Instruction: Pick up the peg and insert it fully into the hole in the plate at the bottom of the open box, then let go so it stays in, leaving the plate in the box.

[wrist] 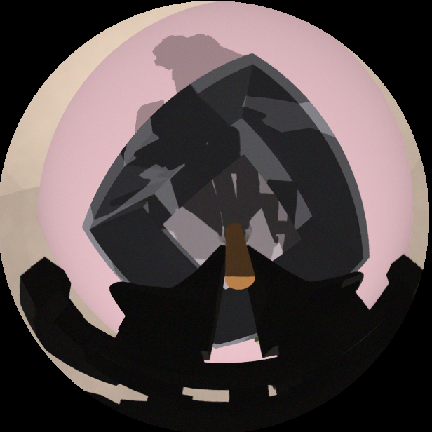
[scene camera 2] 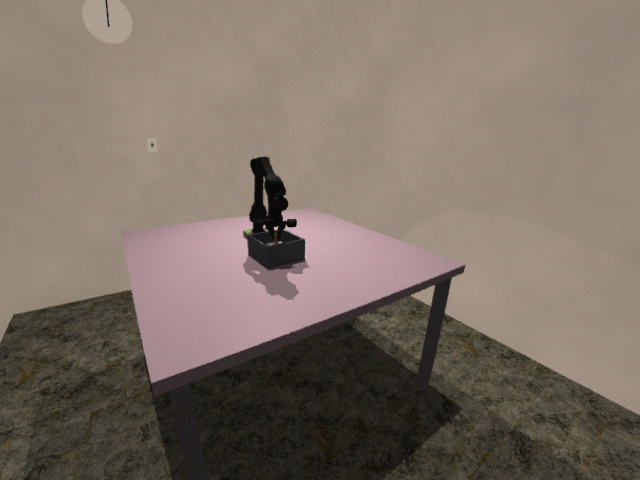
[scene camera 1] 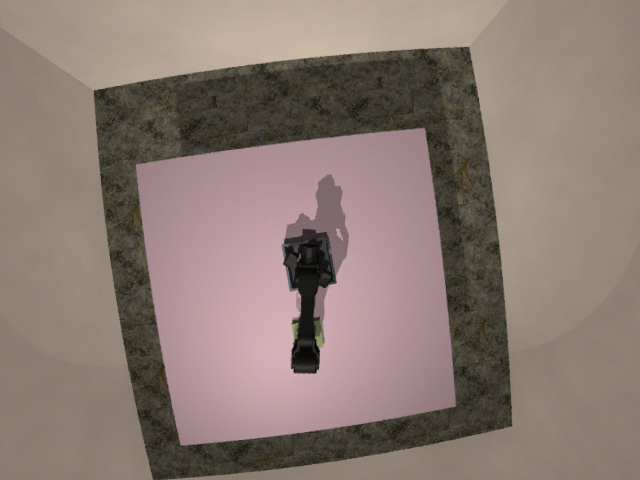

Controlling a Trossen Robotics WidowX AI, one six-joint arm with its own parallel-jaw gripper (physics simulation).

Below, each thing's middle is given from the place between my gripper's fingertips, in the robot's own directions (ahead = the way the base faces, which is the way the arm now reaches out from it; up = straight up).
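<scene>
Relative to the dark grey box (scene camera 2: 292, 249), my gripper is 1 cm short of it, 1 cm to the left of it and 2 cm above it. Measured from my hand: the orange-brown peg (wrist: 239, 274) is 1 cm ahead; the grey plate (wrist: 239, 194) is 1 cm ahead, 1 cm to the right and 4 cm below.
</scene>
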